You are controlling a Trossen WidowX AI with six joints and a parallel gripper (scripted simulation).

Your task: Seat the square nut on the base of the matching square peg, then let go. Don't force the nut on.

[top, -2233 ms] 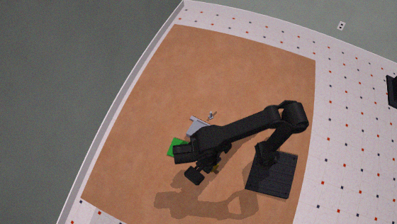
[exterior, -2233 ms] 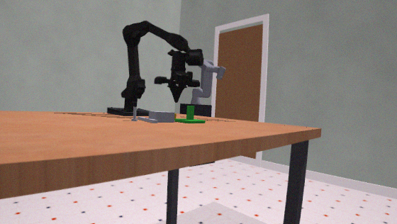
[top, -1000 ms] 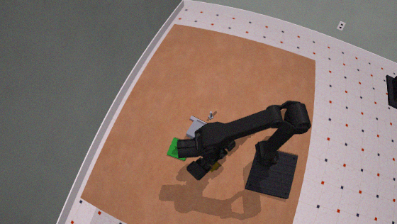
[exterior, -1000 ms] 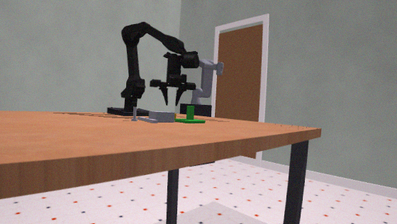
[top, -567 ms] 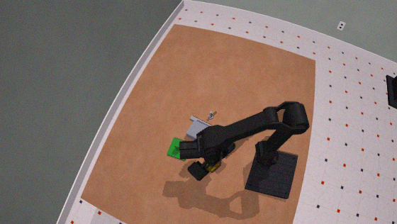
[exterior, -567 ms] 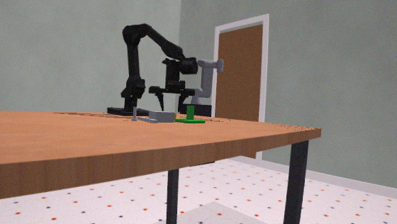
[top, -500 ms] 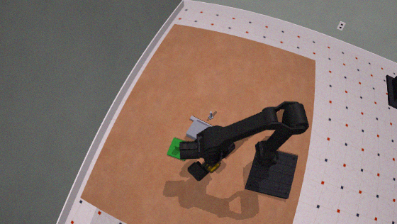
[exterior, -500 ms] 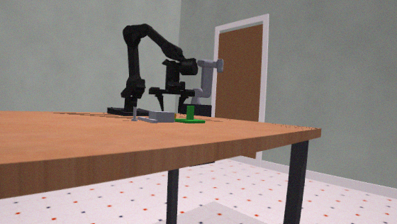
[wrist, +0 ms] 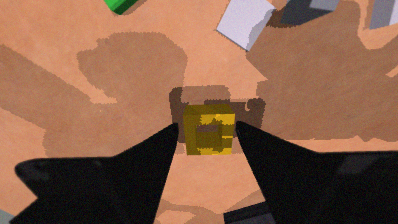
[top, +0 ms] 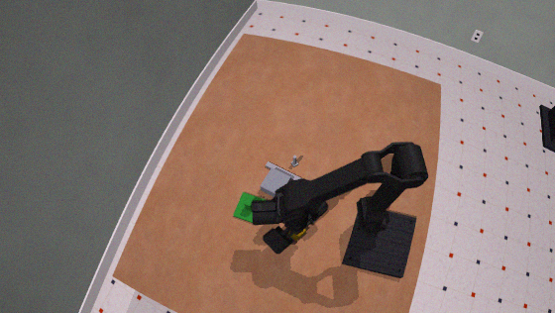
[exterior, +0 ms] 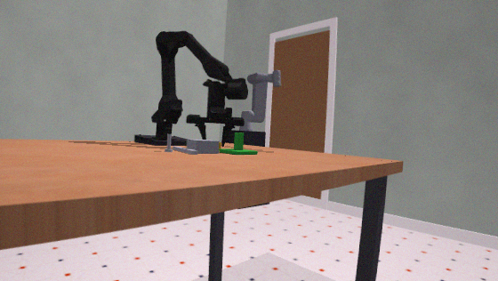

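Now: the grey square plate 7 cm ahead of my hand, 6 cm to the right of it and 4 cm below it. Round my hand: grey pin: 9 cm ahead, 20 cm to the right, 3 cm below; then grey block: 11 cm ahead, 11 cm to the right, 3 cm below.
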